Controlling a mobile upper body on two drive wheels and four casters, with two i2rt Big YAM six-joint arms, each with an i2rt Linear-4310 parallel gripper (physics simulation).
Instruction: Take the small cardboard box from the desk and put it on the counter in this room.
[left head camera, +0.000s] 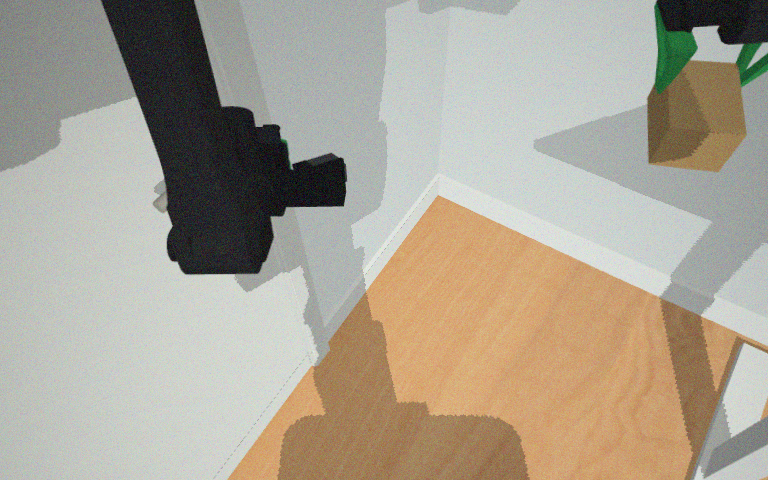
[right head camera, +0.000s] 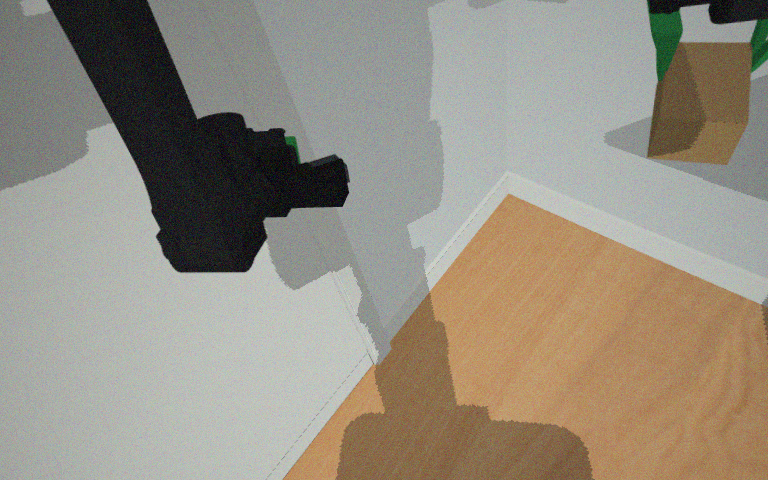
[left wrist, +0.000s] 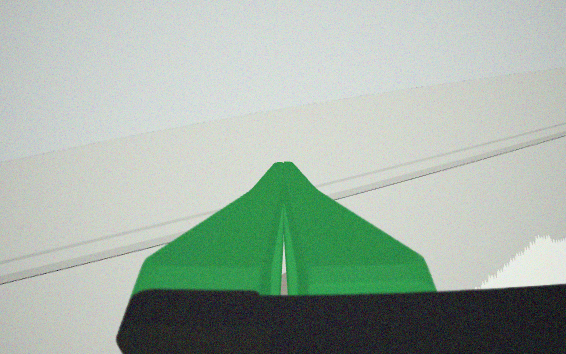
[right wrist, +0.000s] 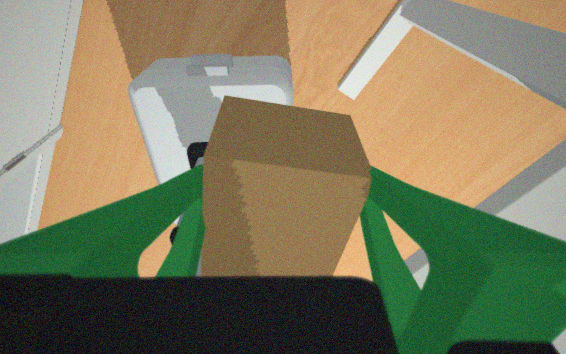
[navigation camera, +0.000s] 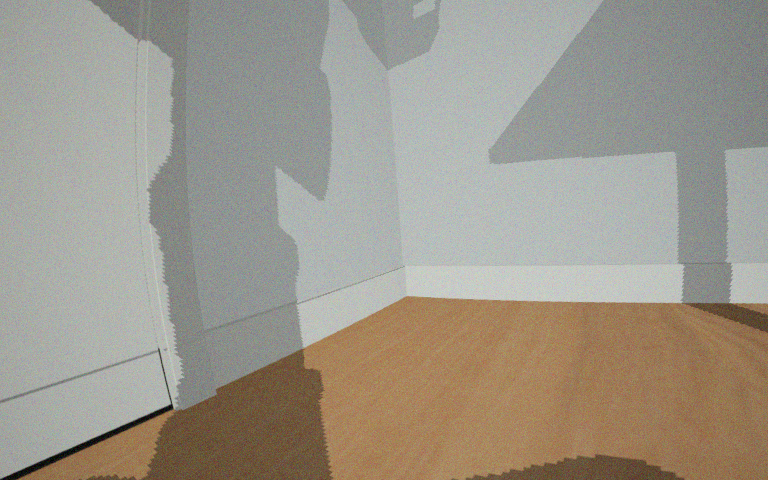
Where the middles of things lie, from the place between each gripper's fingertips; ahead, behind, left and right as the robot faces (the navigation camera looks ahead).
Scene:
I see the small brown cardboard box (right head camera: 701, 109) 3 cm behind my right hand, 1 cm to the left of it and 1 cm below it.
The small brown cardboard box lies 12 cm behind my left hand, 44 cm to the right of it and 14 cm above it.

